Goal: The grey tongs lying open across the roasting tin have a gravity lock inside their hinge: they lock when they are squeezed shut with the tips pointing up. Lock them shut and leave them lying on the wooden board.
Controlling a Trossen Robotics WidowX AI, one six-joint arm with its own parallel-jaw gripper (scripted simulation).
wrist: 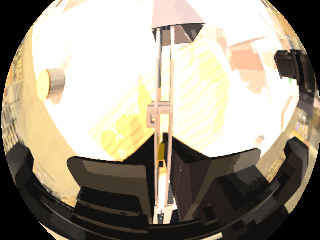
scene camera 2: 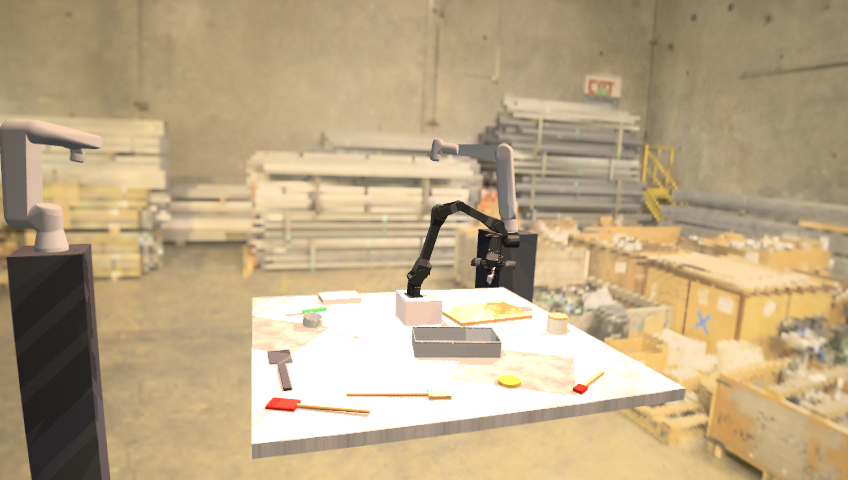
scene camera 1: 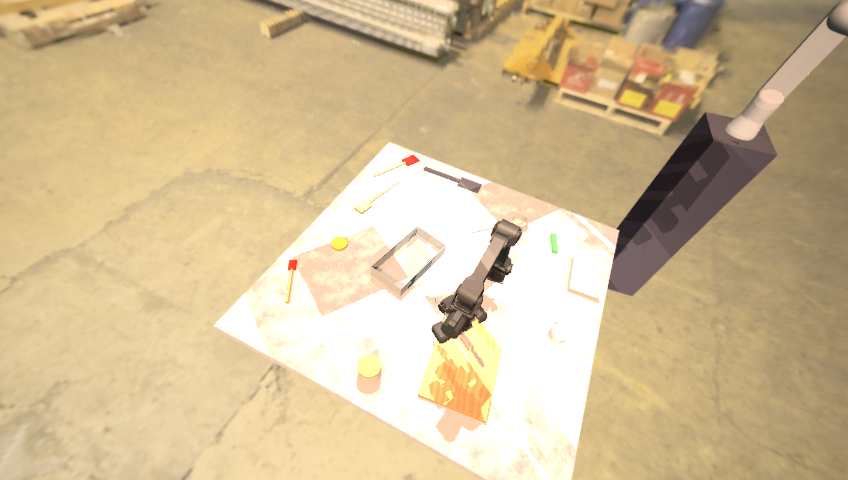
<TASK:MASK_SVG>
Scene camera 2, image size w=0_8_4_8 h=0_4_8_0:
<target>red spatula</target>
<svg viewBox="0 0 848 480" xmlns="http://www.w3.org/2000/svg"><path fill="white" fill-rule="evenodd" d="M266 405L266 409L294 412L297 408L371 413L371 409L301 404L299 399L272 398Z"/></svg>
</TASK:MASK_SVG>
